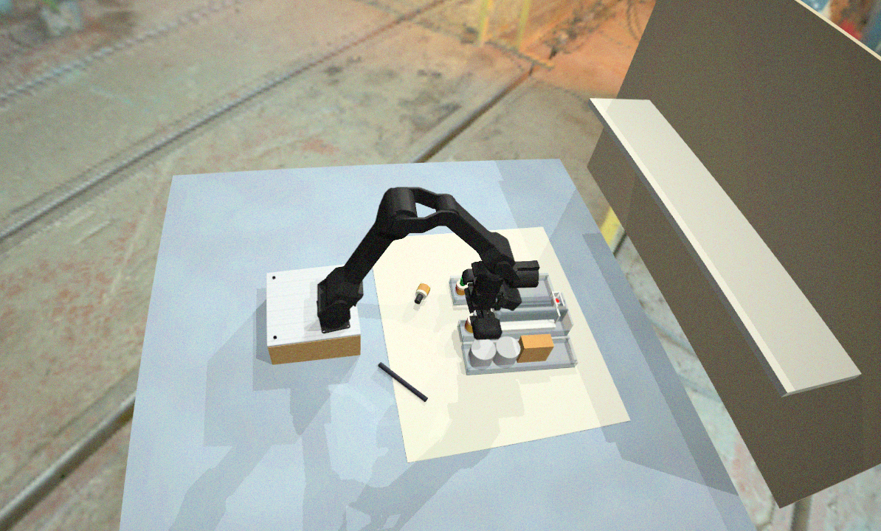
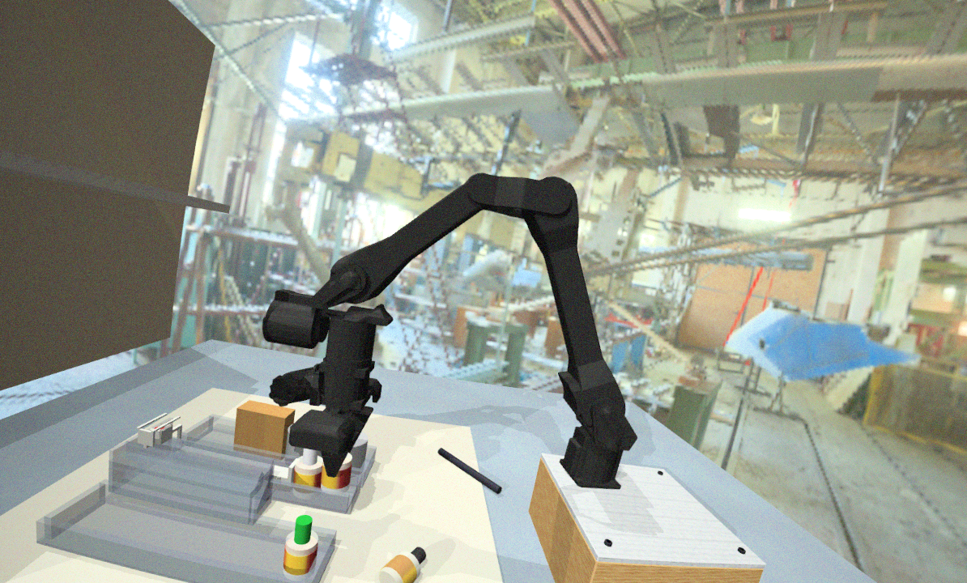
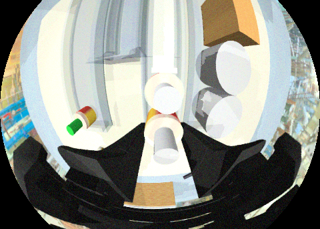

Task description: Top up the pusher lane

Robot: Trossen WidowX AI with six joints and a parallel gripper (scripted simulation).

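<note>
The white pusher plate lies 150 mm ahead of my gripper tip. The rest, counted from my gripper tip: tan box 120 mm ahead, 100 mm to the right, 10 mm below; small bottle 90 mm behind, 130 mm to the left, 30 mm below; black rod 200 mm behind, 90 mm to the right, 40 mm below.
</note>
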